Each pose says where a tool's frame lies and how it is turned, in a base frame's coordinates. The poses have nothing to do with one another.
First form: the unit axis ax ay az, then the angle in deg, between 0 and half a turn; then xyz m.
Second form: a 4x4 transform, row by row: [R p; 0 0 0 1], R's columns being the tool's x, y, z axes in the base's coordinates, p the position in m. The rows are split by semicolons. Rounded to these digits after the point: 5 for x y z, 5 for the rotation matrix.
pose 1, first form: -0.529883 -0.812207 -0.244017 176.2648 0.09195 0.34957 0.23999
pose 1, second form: -0.43692 0.87573 0.20541 0.09195; 0.84394 0.32008 0.43048 0.34957; 0.31124 0.36144 -0.87891 0.23999; 0 0 0 1
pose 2, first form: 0.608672 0.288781 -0.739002 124.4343 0.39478 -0.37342 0.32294
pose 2, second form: 0.01451 0.88468 -0.46598 0.39478; -0.33434 -0.43491 -0.83610 -0.37342; -0.94234 0.16793 0.28947 0.32294; 0 0 0 1
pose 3, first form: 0.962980 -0.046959 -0.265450 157.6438 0.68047 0.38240 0.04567
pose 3, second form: 0.86012 0.01393 -0.50989 0.68047; -0.18801 -0.92059 -0.34229 0.38240; -0.47417 0.39028 -0.78921 0.04567; 0 0 0 1
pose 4, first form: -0.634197 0.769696 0.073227 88.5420 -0.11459 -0.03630 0.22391
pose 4, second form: 0.41742 -0.54892 0.72419 -0.11459; -0.40252 0.60280 0.68892 -0.03630; -0.81471 -0.57906 0.03067 0.22391; 0 0 0 1
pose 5, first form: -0.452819 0.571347 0.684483 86.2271 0.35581 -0.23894 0.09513
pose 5, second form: 0.25735 -0.92469 0.28056 0.35581; 0.44131 0.37076 0.81718 -0.23894; -0.85966 -0.08649 0.50349 0.09513; 0 0 0 1
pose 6, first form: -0.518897 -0.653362 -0.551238 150.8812 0.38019 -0.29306 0.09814
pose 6, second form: -0.36913 0.90345 0.21798 0.38019; 0.36696 -0.07380 0.92730 -0.29306; 0.85386 0.42229 -0.30429 0.09814; 0 0 0 1
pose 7, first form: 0.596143 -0.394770 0.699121 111.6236 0.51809 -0.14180 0.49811
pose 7, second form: 0.11784 -0.97198 0.20337 0.51809; 0.32786 -0.15523 -0.93189 -0.14180; 0.93735 0.17649 0.30038 0.49811; 0 0 0 1
